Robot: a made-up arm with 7 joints. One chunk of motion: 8 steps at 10 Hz.
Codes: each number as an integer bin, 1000 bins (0 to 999) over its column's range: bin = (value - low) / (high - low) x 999, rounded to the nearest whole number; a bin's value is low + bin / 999 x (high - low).
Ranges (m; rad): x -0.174..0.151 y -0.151..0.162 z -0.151..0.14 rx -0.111..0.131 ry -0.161..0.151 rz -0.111..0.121
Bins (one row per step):
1: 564 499 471 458 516 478
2: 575 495 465 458 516 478
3: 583 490 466 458 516 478
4: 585 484 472 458 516 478
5: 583 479 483 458 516 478
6: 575 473 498 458 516 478
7: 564 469 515 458 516 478
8: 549 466 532 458 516 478
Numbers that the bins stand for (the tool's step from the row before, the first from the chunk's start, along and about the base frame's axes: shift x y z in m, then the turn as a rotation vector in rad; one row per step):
1: 0.00948 0.00534 -0.01380 -0.00005 0.00015 0.00001
2: 0.01306 0.00409 -0.01555 -0.00005 0.00015 0.00001
3: 0.01566 0.00252 -0.01526 -0.00005 0.00015 0.00001
4: 0.01632 0.00064 -0.01351 -0.00005 0.00015 0.00001
5: 0.01566 -0.00092 -0.01031 -0.00005 0.00015 0.00001
6: 0.01306 -0.00280 -0.00594 -0.00005 0.00015 0.00001
7: 0.00948 -0.00406 -0.00098 -0.00005 0.00015 0.00001
8: 0.00460 -0.00500 0.00397 -0.00005 0.00015 0.00001

